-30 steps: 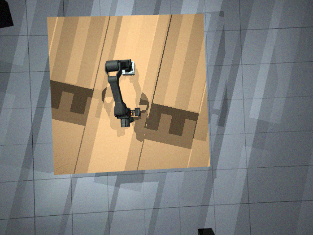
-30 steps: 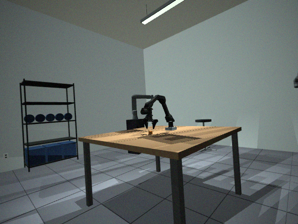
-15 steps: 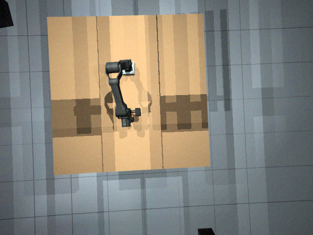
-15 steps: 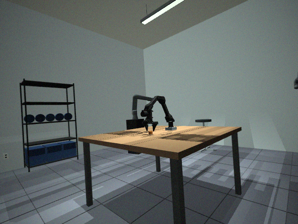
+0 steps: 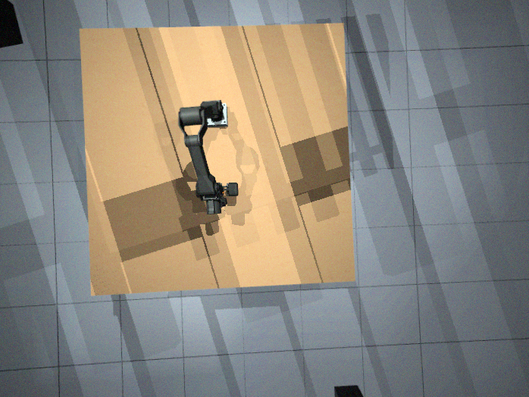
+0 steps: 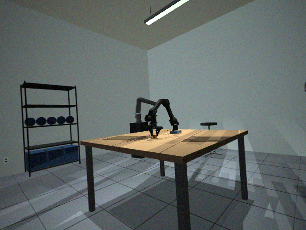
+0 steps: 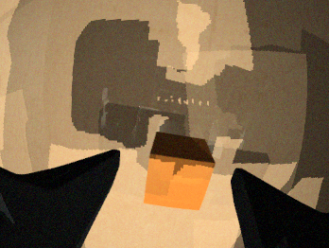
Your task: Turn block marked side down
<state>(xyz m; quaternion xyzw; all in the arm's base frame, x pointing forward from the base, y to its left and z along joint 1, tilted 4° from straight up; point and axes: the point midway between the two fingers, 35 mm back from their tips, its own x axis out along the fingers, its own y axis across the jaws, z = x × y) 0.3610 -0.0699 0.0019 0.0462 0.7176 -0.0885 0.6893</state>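
My gripper tip is 10 mm past the orange block.
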